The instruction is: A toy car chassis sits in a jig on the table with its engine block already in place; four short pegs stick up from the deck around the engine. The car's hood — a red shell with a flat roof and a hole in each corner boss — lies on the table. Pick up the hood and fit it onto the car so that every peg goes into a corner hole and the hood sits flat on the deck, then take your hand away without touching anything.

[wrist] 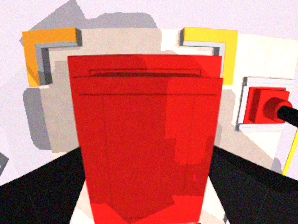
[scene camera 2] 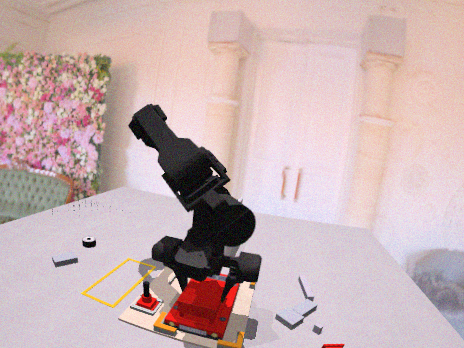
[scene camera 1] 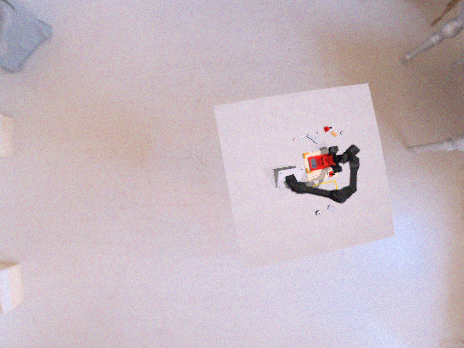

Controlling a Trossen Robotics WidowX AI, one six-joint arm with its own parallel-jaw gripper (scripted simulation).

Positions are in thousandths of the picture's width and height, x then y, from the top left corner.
Labels:
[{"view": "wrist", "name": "my gripper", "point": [495,676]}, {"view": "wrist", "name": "red hood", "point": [495,618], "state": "held by my gripper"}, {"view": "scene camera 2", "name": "my gripper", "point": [439,852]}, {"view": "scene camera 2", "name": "red hood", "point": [432,861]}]

